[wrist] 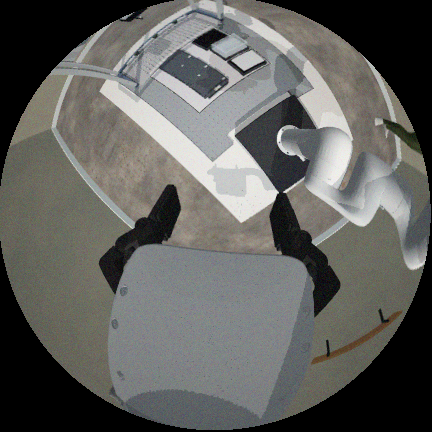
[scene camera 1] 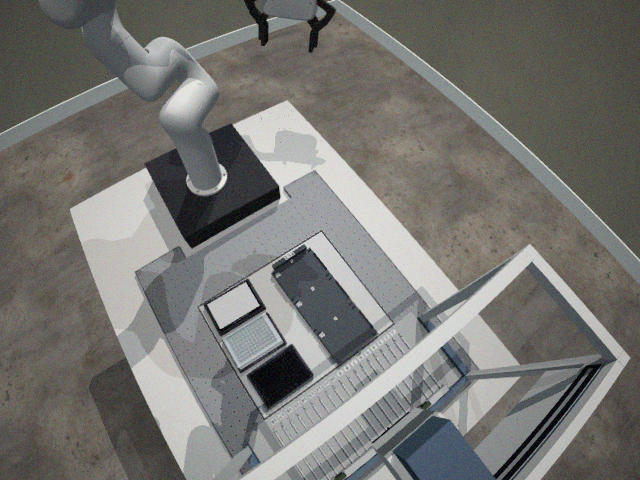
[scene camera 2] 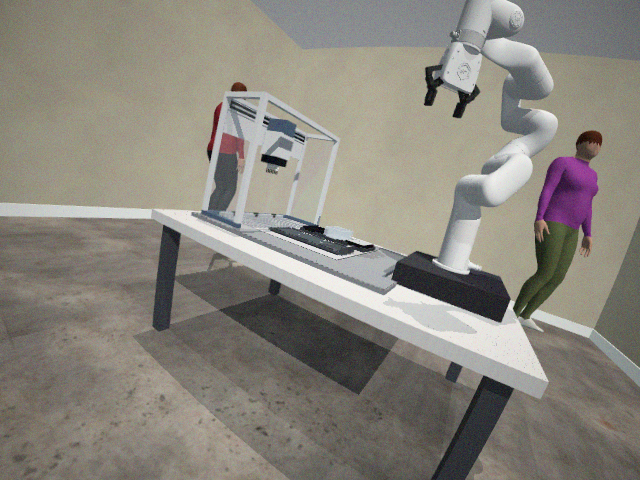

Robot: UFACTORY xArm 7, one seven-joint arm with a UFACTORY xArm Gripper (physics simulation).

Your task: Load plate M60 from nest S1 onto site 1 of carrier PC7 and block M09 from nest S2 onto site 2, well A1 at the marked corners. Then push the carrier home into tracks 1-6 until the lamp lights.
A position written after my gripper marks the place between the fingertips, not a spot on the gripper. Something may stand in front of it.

Note:
My gripper [scene camera 2: 442, 111] is open and holds nothing. Further things: a long dark carrier [scene camera 1: 343, 329] and a clear well plate [scene camera 1: 253, 340].
The long dark carrier is seen too in the wrist view [wrist: 205, 80] and in scene camera 2 [scene camera 2: 336, 248]. My gripper shows as well in the wrist view [wrist: 225, 199] and in scene camera 1 [scene camera 1: 287, 46].

